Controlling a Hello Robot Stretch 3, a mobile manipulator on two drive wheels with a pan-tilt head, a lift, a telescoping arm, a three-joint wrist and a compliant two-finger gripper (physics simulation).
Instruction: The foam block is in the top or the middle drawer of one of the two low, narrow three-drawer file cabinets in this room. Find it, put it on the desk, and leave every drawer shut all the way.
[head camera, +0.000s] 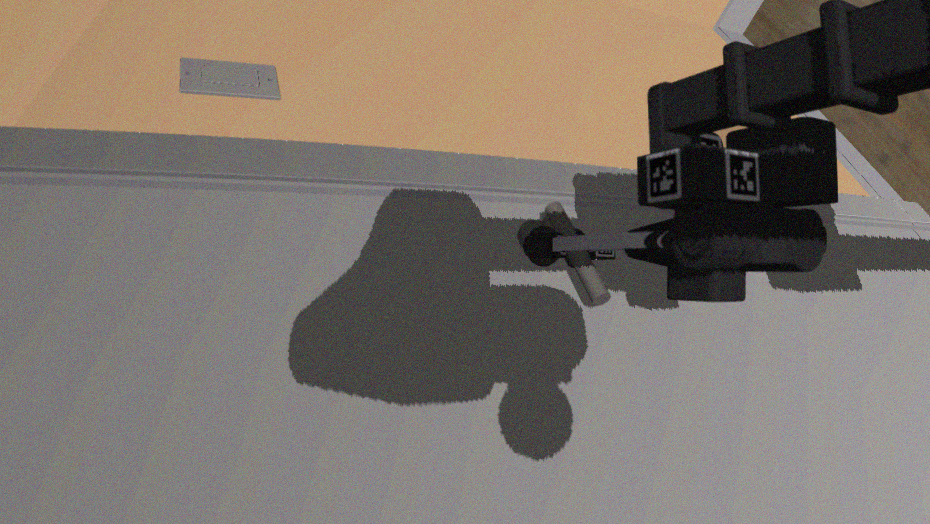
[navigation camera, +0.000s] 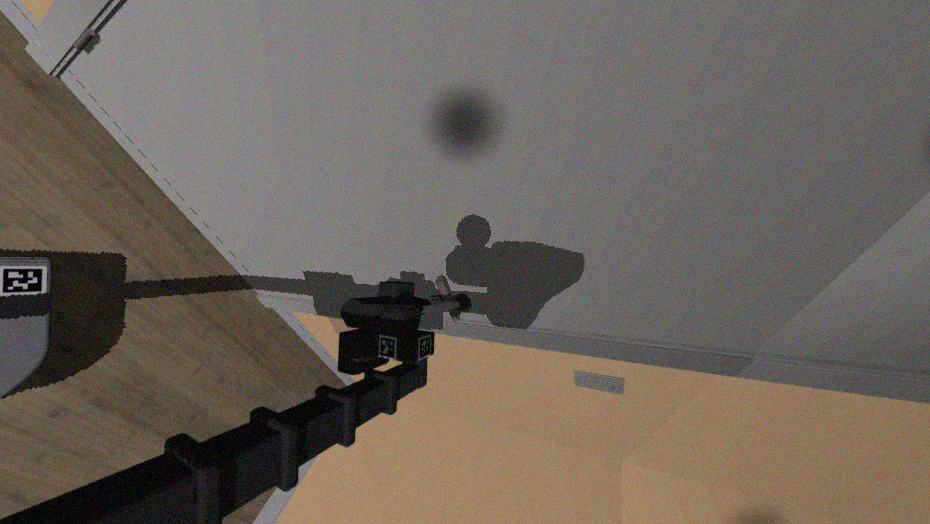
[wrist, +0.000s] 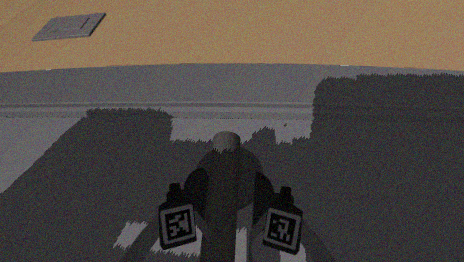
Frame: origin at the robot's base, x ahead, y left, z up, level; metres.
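Where they show: gripper, between the fingertips: (head camera: 545, 247) (navigation camera: 459, 300).
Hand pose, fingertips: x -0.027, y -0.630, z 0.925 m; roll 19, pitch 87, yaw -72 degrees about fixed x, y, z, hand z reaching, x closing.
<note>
Things, the pixels of their centre, and the offset from my fingertips. "spot": a spot on its surface instead. Level surfaces: height alone.
- grey bar-shaped door handle, a spot on its surface: (head camera: 590, 284) (navigation camera: 444, 286) spot: dx +0.037, dy +0.085, dz +0.007 m
- switch plate, middle of its body: (head camera: 229, 77) (navigation camera: 598, 382) dx -0.204, dy -0.205, dz +0.295 m
- Wood floor, height of its surface: dz -0.925 m
My gripper (head camera: 556, 244) (navigation camera: 460, 302) (wrist: 226, 190) is shut on a grey bar-shaped door handle (head camera: 590, 284) (navigation camera: 442, 285) (wrist: 226, 141). In the wrist view the two dark fingertips press on either side of the bar, and its rounded end shows beyond them. The handle sits on a large grey door (head camera: 195, 390) (navigation camera: 260, 130) (wrist: 15, 150), close to the door's edge. Shadows of the robot fall across the door. The foam block, the file cabinets and the desk do not show in these views.
A grey frame strip (head camera: 260, 152) runs beside the door. An orange wall (head camera: 390, 39) (navigation camera: 488, 423) (wrist: 225, 35) with a switch plate (head camera: 229, 78) (navigation camera: 598, 382) (wrist: 70, 27) lies beyond it. Wood floor (head camera: 872, 139) (navigation camera: 97, 195) and part of my base (navigation camera: 19, 331) also show.
</note>
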